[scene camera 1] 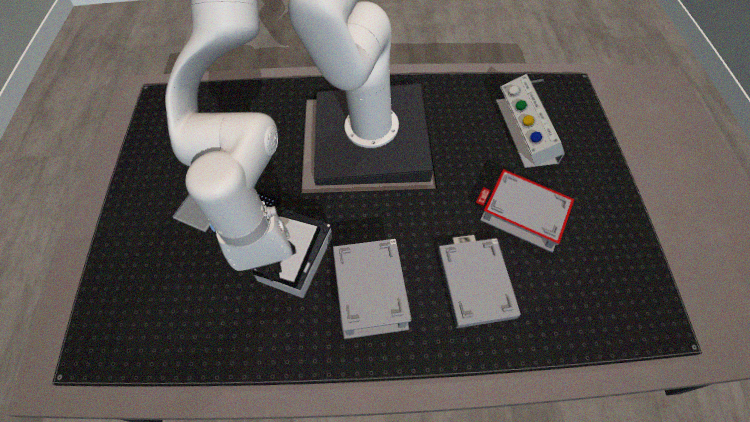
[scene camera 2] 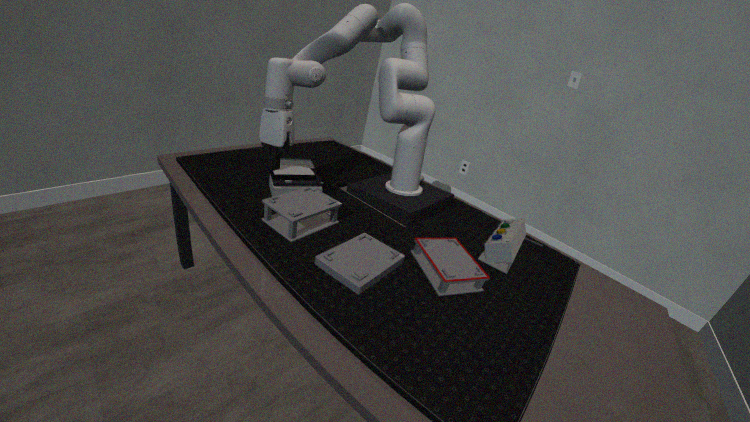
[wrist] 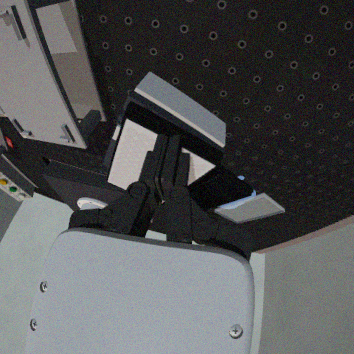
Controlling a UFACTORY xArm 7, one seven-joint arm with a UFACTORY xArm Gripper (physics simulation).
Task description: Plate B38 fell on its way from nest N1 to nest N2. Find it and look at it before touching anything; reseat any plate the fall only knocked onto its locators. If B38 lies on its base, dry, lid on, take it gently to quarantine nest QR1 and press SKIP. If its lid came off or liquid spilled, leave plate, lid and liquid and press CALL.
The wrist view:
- my gripper: 171,147
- grey lid: 260,205
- dark station: 153,93
